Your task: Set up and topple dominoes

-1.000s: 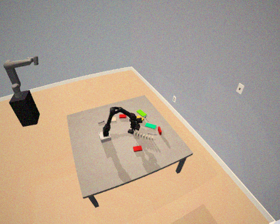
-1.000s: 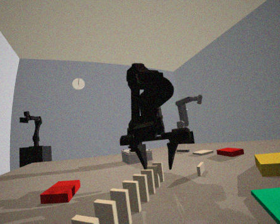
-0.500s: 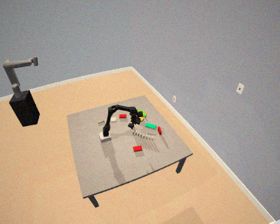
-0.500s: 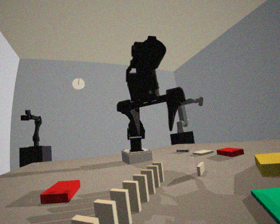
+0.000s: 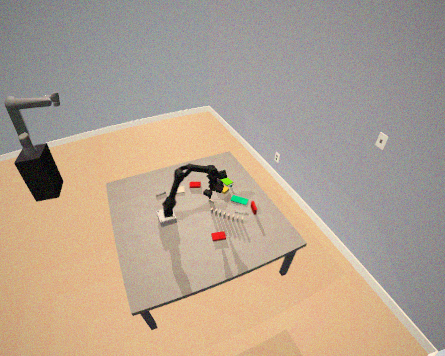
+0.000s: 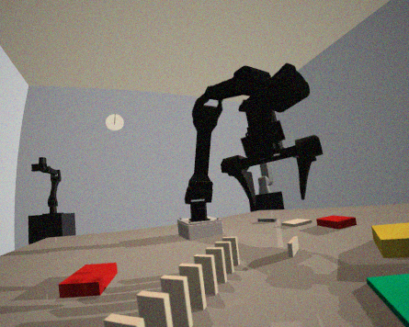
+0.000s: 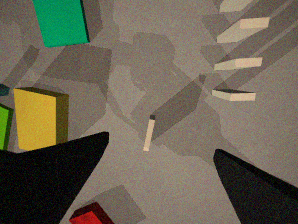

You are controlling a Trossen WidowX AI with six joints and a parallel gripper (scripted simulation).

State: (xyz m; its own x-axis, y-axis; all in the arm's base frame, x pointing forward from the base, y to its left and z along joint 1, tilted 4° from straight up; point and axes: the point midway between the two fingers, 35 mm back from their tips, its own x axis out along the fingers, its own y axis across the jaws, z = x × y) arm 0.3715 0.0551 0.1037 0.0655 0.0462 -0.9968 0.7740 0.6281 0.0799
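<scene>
My gripper tip is now 15 cm to the right of the yellow block, 12 cm short of it and 9 cm above it. Also, from my gripper tip: lime slab 27 cm to the left, 18 cm ahead, 10 cm below; then teal cube 21 cm ahead, 17 cm to the left, 9 cm below; then green slab 22 cm ahead, 10 cm below, 1 cm to the right.
</scene>
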